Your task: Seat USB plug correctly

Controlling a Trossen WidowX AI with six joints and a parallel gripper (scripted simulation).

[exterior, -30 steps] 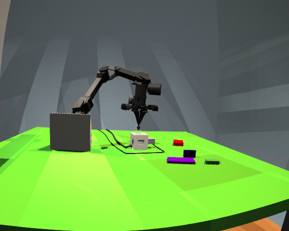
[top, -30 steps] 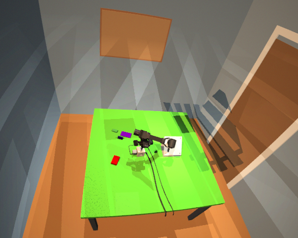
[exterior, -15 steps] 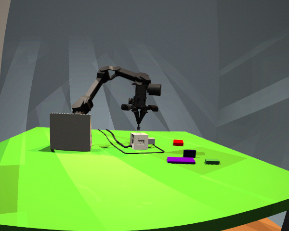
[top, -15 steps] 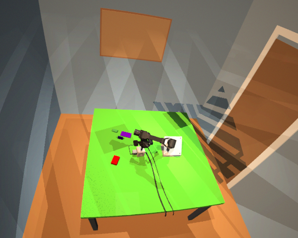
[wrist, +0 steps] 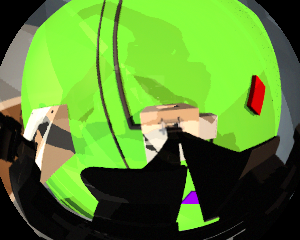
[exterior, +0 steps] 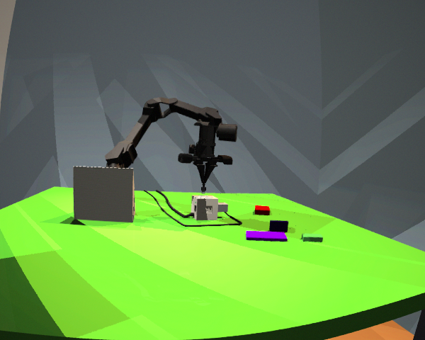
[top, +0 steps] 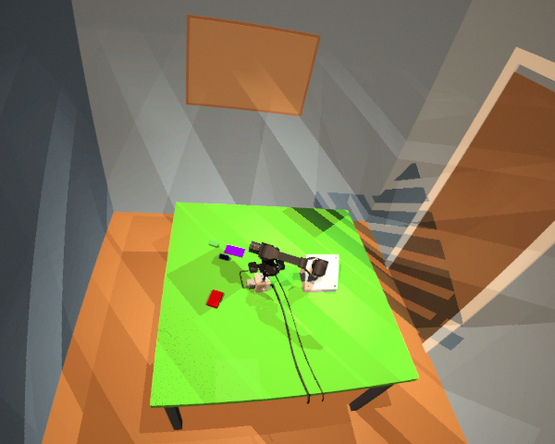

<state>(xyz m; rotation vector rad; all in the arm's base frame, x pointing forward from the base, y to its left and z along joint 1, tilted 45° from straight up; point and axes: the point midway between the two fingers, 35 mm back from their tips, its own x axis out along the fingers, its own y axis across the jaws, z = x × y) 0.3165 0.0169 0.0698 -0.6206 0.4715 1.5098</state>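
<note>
My gripper tip is now 20 mm above the black USB plug. Round my gripper tip: red block 260 mm ahead, 110 mm below, 60 mm to the left; then dark blue block 220 mm to the right, 200 mm ahead, 110 mm below.
</note>
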